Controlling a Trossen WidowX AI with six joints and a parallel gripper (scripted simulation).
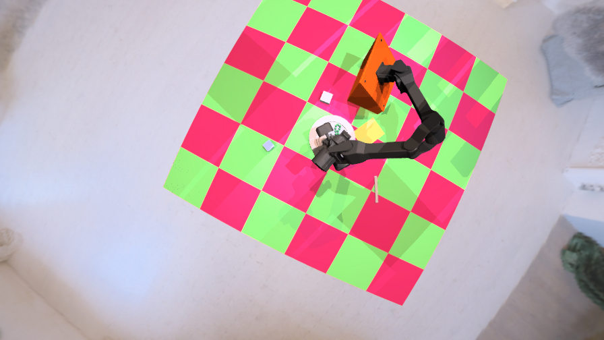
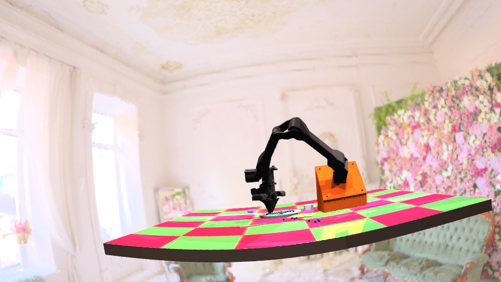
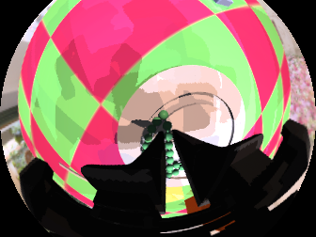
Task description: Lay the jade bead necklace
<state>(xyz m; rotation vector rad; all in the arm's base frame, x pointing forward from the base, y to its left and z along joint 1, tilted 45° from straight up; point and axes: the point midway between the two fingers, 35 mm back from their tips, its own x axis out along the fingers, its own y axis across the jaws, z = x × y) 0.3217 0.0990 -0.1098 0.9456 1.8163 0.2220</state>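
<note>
Right now my gripper tip is 4 cm past the round bead board, 2 cm to the left of it and 1 cm above it. From my gripper tip the other things lie so: pale blue cube (23 cm to the right, 13 cm ahead, 1 cm below); white cube (18 cm behind, 13 cm to the right); yellow patch (15 cm behind, 11 cm to the left, 1 cm below).
</note>
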